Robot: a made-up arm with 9 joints. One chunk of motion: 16 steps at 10 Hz.
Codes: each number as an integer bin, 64 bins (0 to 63) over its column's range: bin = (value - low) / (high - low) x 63, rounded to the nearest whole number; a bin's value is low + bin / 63 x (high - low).
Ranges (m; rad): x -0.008..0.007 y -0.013..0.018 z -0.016..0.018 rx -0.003..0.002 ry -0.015..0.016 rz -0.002..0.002
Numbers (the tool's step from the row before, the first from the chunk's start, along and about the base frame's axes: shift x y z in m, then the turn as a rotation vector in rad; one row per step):
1: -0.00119 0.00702 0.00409 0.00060 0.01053 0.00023
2: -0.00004 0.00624 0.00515 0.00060 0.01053 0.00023
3: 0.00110 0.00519 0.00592 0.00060 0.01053 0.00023
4: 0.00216 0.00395 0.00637 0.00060 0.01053 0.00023
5: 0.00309 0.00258 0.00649 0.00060 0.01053 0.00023
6: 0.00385 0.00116 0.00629 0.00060 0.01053 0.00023
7: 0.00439 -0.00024 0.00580 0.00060 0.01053 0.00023
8: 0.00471 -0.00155 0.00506 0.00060 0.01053 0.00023
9: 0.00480 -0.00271 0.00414 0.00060 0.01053 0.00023
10: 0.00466 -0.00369 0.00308 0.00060 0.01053 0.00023
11: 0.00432 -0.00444 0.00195 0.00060 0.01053 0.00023
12: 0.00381 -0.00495 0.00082 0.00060 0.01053 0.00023
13: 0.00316 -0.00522 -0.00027 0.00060 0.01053 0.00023
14: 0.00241 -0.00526 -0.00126 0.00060 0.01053 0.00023
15: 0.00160 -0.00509 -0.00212 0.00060 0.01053 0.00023
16: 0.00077 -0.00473 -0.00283 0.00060 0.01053 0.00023
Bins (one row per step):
1: 29 41 37 45 52 35
2: 33 39 39 45 52 35
3: 38 37 41 45 52 35
4: 43 34 41 45 52 35
5: 47 32 42 45 52 35
6: 50 29 41 45 52 35
7: 52 26 40 45 52 35
8: 53 23 39 45 52 35
9: 54 21 37 45 52 35
10: 53 19 35 45 52 35
11: 52 17 33 45 52 35
12: 50 16 31 45 52 35
13: 47 16 29 45 52 35
14: 44 16 27 45 52 35
15: 40 16 26 45 52 35
16: 37 17 24 45 52 35

